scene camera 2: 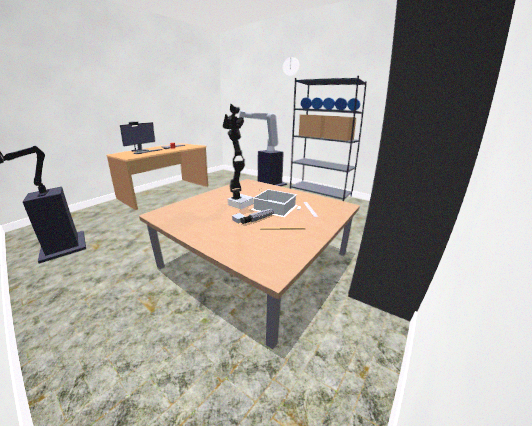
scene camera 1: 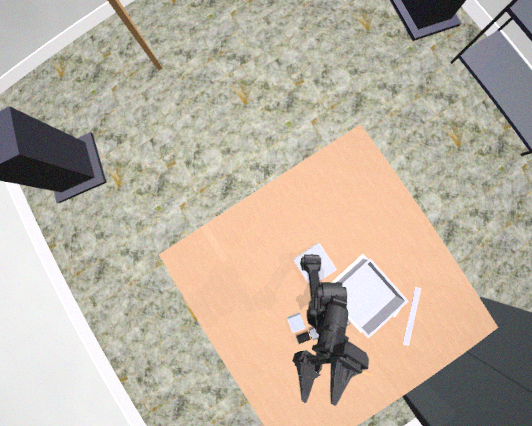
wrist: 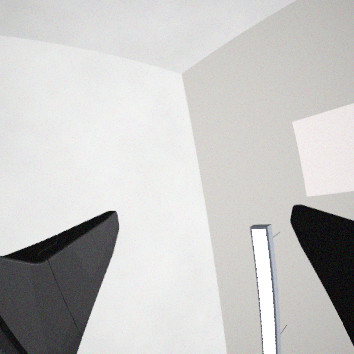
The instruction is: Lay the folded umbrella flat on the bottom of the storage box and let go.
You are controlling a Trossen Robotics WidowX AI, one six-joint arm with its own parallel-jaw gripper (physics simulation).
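Places are measured from the arm's base along level axes (x right, y back, z down), in centimetres.
Where they show: gripper, between the fingertips: (scene camera 2: 228, 108) (scene camera 1: 317, 403) (wrist: 206, 217); arm's base, origin of its link: (scene camera 2: 236, 197) (scene camera 1: 308, 262).
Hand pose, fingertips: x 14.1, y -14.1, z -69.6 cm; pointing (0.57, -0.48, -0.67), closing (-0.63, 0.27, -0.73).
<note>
Things, the pixels of their top centre, and the offset from my fingertips.
- folded umbrella, centre of its top: (scene camera 1: 324, 332) (scene camera 2: 257, 212) dz +69.4, dx -8.6, dy -20.1 cm
- open-topped grey storage box, centre of its top: (scene camera 1: 369, 298) (scene camera 2: 275, 196) dz +65.6, dx -34.2, dy -11.4 cm
- white strip, centre of its top: (scene camera 1: 412, 316) (scene camera 2: 310, 208) dz +75.0, dx -53.9, dy -32.1 cm
- small pale block, centre of its top: (scene camera 1: 296, 323) (scene camera 2: 238, 215) dz +71.7, dx +2.6, dy -12.4 cm
- thin stick, centre of its top: (scene camera 2: 283, 227) dz +74.1, dx -11.9, dy -42.0 cm
The folded umbrella (scene camera 2: 259, 216) is grey with a black handle and lies on the table beside the storage box, its far end close to the box's near side. In scene camera 1 the arm hides most of the umbrella (scene camera 1: 303, 338); its black handle end shows. The open-topped grey storage box (scene camera 1: 385, 316) (scene camera 2: 267, 204) stands upright on the table; the part of its floor that shows is bare. My gripper (scene camera 1: 319, 402) (scene camera 2: 232, 113) (wrist: 206, 217) is open and empty, high above the table on the raised arm. The umbrella and box do not show in the wrist view.
A white strip (scene camera 1: 412, 316) (scene camera 2: 310, 209) lies right of the box. A small pale block (scene camera 1: 296, 322) (scene camera 2: 237, 218) sits by the umbrella's handle. A thin stick (scene camera 2: 282, 229) lies nearer the table's front. The arm's pale base (scene camera 1: 320, 252) (scene camera 2: 240, 203) stands beside the box.
</note>
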